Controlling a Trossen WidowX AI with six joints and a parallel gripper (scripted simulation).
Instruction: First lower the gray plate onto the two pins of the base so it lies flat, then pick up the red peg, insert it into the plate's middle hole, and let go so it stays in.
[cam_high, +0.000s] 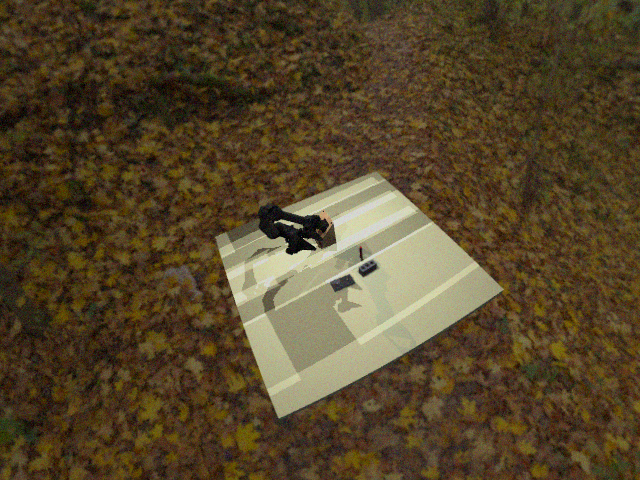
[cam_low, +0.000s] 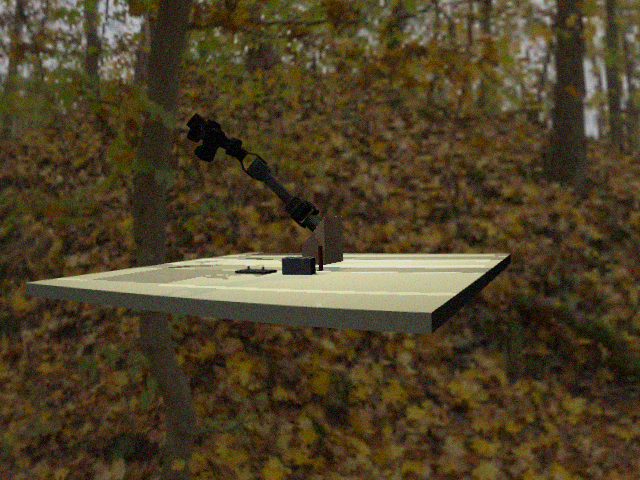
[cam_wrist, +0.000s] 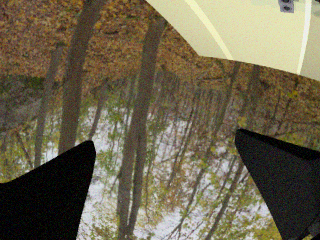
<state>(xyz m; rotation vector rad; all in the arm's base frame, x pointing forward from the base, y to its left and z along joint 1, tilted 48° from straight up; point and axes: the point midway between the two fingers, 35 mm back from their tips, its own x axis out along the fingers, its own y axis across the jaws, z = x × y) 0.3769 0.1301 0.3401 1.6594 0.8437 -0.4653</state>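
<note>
Right now the gray plate is 8 cm behind my gripper tip, 26 cm to the left of it and 39 cm below it. Also, from my gripper tip: dark base: 7 cm behind, 10 cm to the left, 42 cm below; red peg: 19 cm behind, 27 cm to the left, 39 cm below.
</note>
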